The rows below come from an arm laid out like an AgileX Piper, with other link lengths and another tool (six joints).
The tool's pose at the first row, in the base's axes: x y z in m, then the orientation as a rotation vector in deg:
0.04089, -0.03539, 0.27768, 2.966, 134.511, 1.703
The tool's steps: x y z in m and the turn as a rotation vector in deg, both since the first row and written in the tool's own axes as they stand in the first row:
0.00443, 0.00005, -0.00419, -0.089, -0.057, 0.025
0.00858, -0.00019, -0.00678, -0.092, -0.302, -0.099
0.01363, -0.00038, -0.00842, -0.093, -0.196, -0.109
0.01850, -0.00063, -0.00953, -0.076, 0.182, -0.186
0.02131, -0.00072, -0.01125, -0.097, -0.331, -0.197
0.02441, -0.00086, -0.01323, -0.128, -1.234, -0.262
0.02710, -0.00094, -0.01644, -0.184, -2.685, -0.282
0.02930, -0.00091, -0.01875, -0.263, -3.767, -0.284
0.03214, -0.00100, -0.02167, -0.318, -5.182, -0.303
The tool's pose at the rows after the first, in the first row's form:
0.03480, -0.03516, 0.27747, 2.952, 134.451, 1.818
0.03004, -0.03522, 0.27632, 2.806, 134.209, 1.752
0.02533, -0.03518, 0.27387, 2.793, 134.315, 1.752
0.02111, -0.03521, 0.27117, 2.709, 134.694, 1.707
0.01792, -0.03518, 0.27037, 2.689, 134.181, 1.709
0.01433, -0.03519, 0.26955, 2.602, 133.279, 1.685
0.01015, -0.03516, 0.26988, 2.558, 131.827, 1.693
0.00697, -0.03505, 0.26994, 2.522, 130.743, 1.749
0.00289, -0.03502, 0.26996, 2.480, 129.328, 1.757

